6 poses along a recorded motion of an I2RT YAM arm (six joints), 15 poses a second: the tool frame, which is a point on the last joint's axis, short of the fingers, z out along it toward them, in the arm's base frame.
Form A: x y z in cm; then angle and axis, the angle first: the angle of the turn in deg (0 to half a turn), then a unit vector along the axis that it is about.
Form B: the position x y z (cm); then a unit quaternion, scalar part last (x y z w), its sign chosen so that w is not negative. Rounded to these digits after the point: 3 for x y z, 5 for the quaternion.
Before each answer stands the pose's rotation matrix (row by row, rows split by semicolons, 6 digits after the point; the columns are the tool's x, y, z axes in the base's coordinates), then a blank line. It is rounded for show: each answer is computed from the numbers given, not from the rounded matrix.
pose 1, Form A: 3.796 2.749 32.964 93.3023 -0.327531 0.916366 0.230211
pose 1, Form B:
0.055852 -0.547256 0.835100; -0.087599 0.830494 0.550097; -0.994589 -0.103878 -0.001554

3.796 2.749 32.964 -0.23818 0.66637 0.16741 0.68644
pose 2, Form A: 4.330 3.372 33.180 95.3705 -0.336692 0.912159 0.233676
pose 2, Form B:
0.030376 -0.568512 0.822114; -0.103211 0.816313 0.568314; -0.994196 -0.102114 -0.033880

4.330 3.372 33.180 -0.24897 0.67450 0.17279 0.67320
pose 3, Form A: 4.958 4.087 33.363 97.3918 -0.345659 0.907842 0.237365
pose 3, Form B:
0.006198 -0.589568 0.807695; -0.118784 0.801557 0.586000; -0.992901 -0.099573 -0.065063

4.958 4.087 33.363 -0.25966 0.68199 0.17831 0.66006
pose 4, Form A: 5.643 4.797 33.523 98.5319 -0.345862 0.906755 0.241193
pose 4, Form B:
-0.010992 -0.598664 0.800925; -0.121616 0.795828 0.593185; -0.992516 -0.090885 -0.081555

5.643 4.797 33.523 -0.26208 0.68709 0.18276 0.65255
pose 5, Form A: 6.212 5.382 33.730 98.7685 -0.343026 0.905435 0.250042
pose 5, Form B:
-0.016838 -0.605054 0.796006; -0.110815 0.792344 0.599926; -0.993698 -0.078108 -0.080391

6.212 5.382 33.730 -0.26039 0.68731 0.18980 0.65098
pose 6, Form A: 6.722 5.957 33.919 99.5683 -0.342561 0.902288 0.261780
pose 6, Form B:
-0.029369 -0.618604 0.785154; -0.102328 0.783226 0.613258; -0.994317 -0.062332 -0.086303

6.722 5.957 33.919 -0.26159 0.68900 0.19990 0.64567
